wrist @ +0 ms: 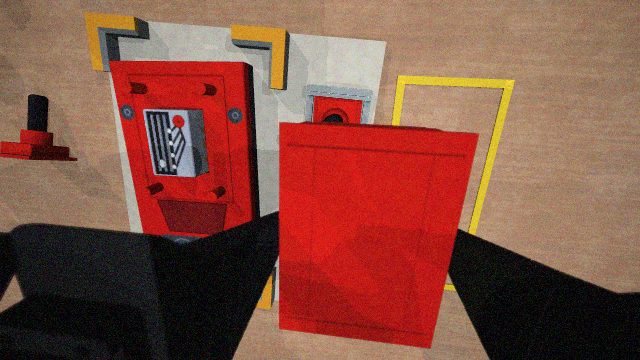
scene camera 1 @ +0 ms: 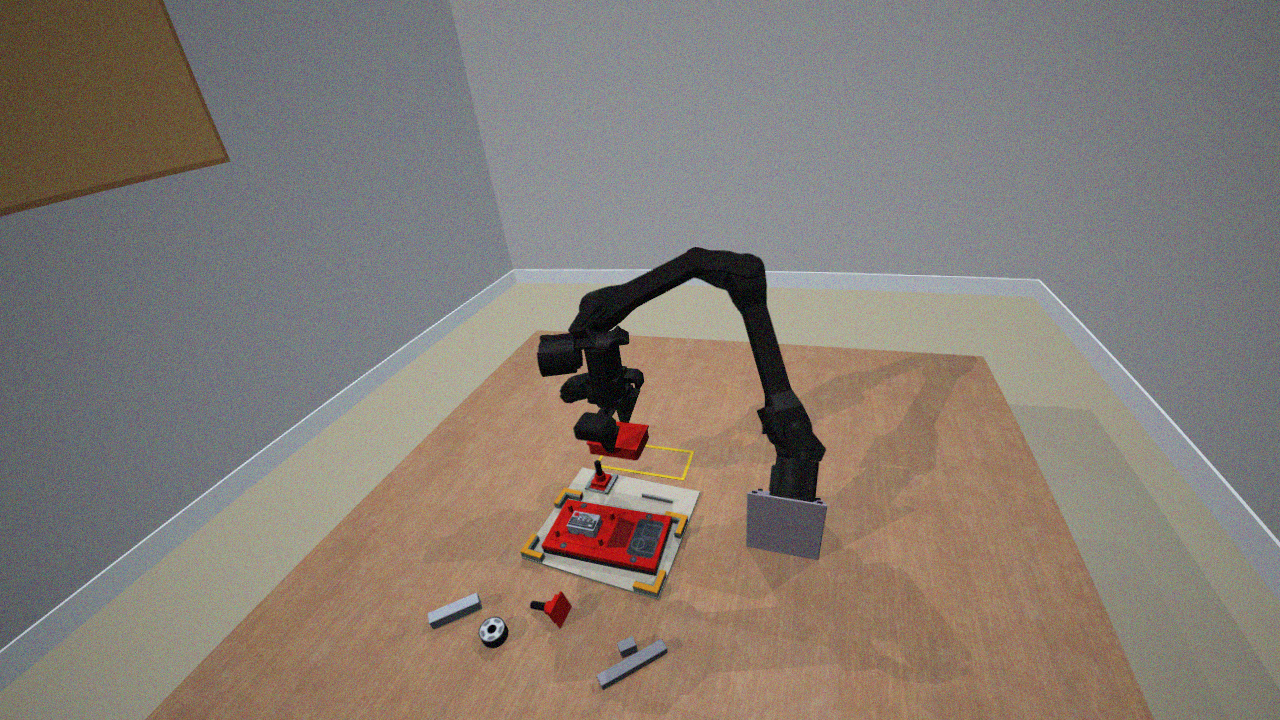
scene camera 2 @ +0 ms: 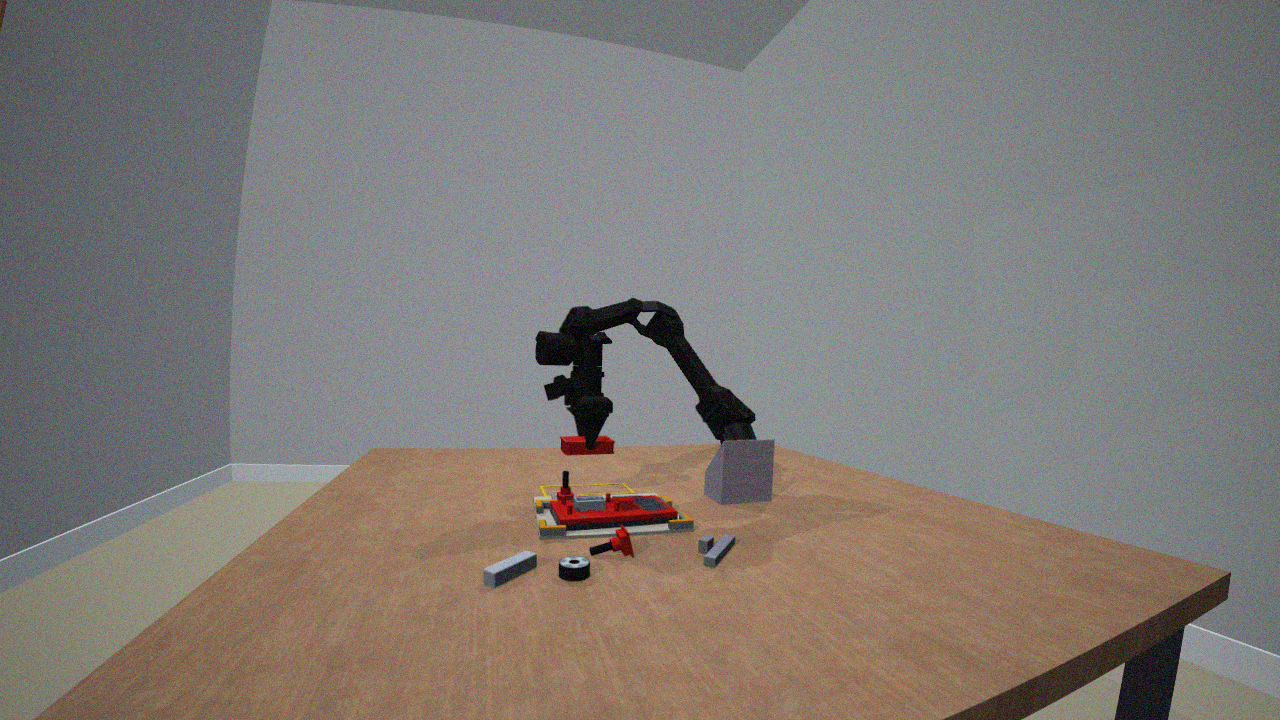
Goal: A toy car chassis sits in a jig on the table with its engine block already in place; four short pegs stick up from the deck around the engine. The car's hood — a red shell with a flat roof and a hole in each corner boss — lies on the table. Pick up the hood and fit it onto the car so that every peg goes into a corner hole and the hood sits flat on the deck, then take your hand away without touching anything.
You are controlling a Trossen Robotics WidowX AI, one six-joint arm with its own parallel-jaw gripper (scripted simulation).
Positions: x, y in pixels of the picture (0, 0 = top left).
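Gripper: visible in the wrist view (361, 228), scene camera 1 and scene camera 2. On the gripper, (scene camera 1: 624, 412) and (scene camera 2: 582, 425) are the same spot. Red hood: visible in the wrist view, scene camera 1 and scene camera 2 (570, 445). On the hood, (scene camera 1: 632, 438) and (wrist: 341, 306) are the same spot.
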